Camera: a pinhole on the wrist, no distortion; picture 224 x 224 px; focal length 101.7 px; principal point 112.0 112.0 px. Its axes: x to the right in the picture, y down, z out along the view. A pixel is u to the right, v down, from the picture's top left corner.
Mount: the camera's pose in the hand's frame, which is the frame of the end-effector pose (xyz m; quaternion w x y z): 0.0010 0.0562 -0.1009 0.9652 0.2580 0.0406 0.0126
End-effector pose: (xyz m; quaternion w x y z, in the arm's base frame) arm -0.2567 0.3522 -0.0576 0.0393 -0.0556 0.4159 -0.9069
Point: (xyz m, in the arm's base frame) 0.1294 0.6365 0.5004
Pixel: 33 35
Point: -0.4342 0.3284 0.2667
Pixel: 151 88
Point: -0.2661 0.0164 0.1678
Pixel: 118 168
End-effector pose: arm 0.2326 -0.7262 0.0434 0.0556 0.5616 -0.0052 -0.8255
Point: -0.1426 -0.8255 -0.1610
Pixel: 199 164
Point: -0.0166 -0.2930 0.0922
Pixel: 104 60
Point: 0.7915 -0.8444 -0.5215
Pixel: behind the camera
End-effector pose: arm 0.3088 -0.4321 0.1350 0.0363 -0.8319 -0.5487 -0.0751
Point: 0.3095 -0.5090 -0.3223
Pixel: 72 164
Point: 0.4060 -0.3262 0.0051
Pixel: 152 162
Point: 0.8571 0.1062 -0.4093
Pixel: 208 209
